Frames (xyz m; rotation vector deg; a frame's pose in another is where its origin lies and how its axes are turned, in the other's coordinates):
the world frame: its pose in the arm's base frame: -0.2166 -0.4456 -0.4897 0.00 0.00 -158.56
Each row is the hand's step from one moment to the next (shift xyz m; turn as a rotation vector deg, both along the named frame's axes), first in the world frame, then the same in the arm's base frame.
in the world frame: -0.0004 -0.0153 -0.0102 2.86 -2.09 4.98
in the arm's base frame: -0.0052 0.0144 -0.0102 -3.43 0.90 4.98
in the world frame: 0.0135 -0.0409 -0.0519 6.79 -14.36 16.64
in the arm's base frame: -0.0275 0.0331 -0.0519 -11.57 10.88 16.64
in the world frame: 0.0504 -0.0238 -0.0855 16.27 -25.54 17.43
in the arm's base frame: -0.0556 0.0037 -0.0855 -24.48 17.83 17.43
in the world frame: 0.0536 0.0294 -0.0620 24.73 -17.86 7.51
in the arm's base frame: -0.0391 -0.0470 -0.0620 -29.55 7.58 7.51
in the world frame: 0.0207 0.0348 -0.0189 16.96 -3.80 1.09
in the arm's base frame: -0.0065 -0.0400 -0.0189 -17.18 -2.66 1.09
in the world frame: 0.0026 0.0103 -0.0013 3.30 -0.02 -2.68
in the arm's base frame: 0.0013 -0.0105 -0.0013 -3.08 -1.19 -2.68
